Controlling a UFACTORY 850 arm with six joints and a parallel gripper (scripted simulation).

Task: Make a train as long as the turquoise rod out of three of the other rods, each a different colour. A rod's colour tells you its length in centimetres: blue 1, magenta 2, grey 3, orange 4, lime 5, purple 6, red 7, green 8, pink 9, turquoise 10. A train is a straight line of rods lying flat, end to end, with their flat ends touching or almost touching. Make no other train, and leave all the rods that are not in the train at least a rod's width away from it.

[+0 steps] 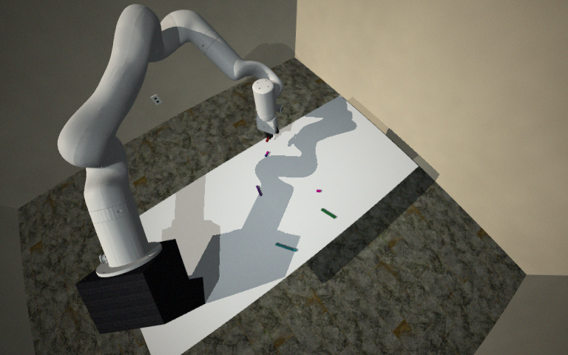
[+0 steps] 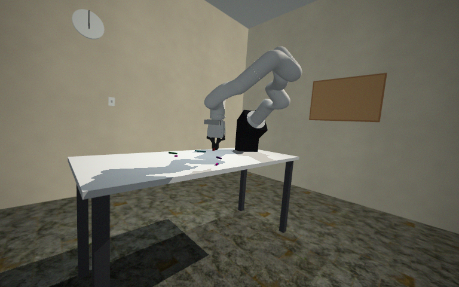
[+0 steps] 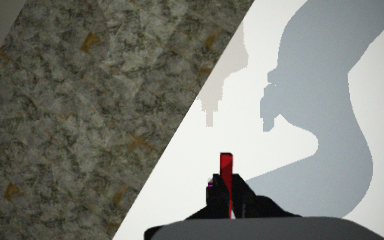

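Now: the blue rod 5 cm behind my hand, 4 cm to the right of it and 12 cm below it. The rest, counted from my hand: red rod (2 cm below); then green rod (8 cm ahead, 48 cm to the right, 12 cm below); then purple rod (17 cm behind, 21 cm to the right, 12 cm below).
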